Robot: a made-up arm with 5 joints.
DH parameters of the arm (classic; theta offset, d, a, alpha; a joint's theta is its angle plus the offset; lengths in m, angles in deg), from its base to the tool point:
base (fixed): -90 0.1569 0 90
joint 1: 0 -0.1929 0.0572 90
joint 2: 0 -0.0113 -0.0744 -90
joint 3: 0 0.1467 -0.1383 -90
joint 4: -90 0.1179 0.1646 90
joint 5: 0 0.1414 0.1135 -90
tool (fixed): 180 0.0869 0 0
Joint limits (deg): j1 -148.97..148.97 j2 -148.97..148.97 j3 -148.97..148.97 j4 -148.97..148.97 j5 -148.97..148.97
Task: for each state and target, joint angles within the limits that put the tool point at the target. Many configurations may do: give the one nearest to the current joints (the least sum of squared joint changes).
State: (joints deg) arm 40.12 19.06 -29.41 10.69 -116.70
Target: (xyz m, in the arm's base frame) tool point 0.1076 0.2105 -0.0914
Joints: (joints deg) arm 54.90 50.32 -23.18 53.90 -134.21
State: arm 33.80 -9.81 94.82 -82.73 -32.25
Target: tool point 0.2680 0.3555 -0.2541
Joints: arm 26.70 35.58 47.64 -43.87 -17.72
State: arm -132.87 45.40 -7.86 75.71 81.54
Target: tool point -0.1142 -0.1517 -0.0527
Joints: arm -148.54 16.13 -28.99 75.70 65.49
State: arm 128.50 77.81 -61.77 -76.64 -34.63
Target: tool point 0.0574 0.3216 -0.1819
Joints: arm 134.81 76.16 -95.31 -72.89 -26.08
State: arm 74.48 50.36 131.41 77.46 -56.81
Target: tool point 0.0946 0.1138 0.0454
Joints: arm 90.92 26.10 117.86 121.59 -112.57
